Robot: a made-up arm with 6 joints.
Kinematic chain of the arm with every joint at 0, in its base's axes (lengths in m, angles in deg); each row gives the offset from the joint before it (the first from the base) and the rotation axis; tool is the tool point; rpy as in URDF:
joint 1: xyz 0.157 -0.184 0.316 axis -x
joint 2: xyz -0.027 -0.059 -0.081 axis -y
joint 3: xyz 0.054 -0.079 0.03 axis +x
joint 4: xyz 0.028 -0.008 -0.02 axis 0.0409 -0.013 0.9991
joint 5: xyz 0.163 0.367 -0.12 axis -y
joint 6: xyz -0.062 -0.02 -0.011 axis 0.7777 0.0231 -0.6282
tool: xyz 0.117 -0.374 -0.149 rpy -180 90 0
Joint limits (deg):
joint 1: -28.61..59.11
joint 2: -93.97..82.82
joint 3: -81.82..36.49
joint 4: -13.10..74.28
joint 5: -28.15..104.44
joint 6: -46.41..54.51
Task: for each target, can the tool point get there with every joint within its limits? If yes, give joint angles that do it. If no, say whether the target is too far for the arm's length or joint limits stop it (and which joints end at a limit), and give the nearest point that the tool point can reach.
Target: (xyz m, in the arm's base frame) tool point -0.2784 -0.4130 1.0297
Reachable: no: joint limits stop it (at a limit: joint 1, joint 2, joint 4, joint 6) | nearest point -0.1914 -0.5108 0.8194 | short by 0.248 m
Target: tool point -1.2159 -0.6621 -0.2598
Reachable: no: too far | nearest point -0.4370 -0.4698 -0.0282 | short by 0.835 m
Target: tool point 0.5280 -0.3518 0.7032
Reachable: yes | joints 23.81 63.11 -35.14 -5.47 72.58 27.41
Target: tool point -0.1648 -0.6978 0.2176
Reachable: yes | joints 48.42 -75.59 -71.48 57.26 68.85 21.51
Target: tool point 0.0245 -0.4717 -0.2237
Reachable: yes | joints 25.72 -49.42 4.36 3.24 30.19 36.13
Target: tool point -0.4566 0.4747 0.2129
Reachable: no: joint limits stop it (at a limit: joint 1, joint 2, joint 6) | nearest point -0.2600 0.2497 0.1769 | short by 0.301 m
